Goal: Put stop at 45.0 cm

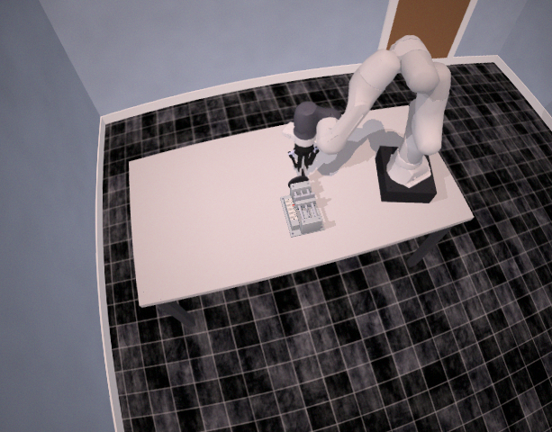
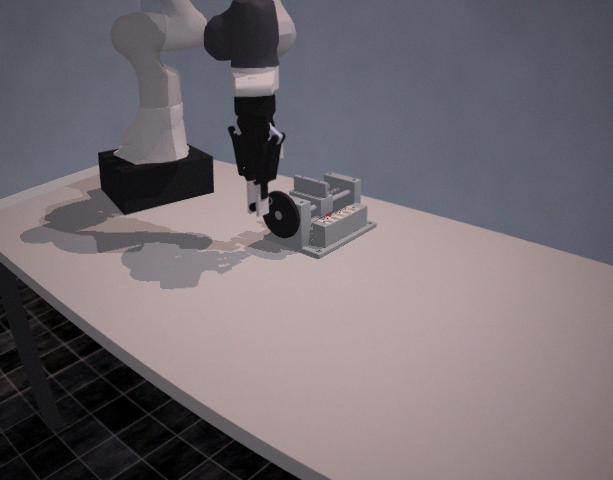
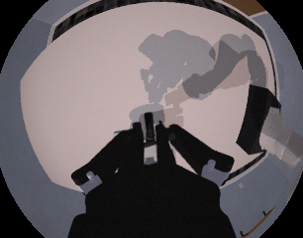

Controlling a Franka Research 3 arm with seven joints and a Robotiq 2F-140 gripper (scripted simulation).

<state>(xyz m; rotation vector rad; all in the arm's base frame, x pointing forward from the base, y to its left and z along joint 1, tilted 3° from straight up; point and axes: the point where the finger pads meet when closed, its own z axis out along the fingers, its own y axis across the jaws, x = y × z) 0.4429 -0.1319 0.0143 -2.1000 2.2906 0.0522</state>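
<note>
Right now my hand is 50 mm short of the grey stop fixture, 120 mm to the right of it and 30 mm above it. Round my hand: black handwheel 10 mm ahead, 20 mm to the left, 20 mm below.
</note>
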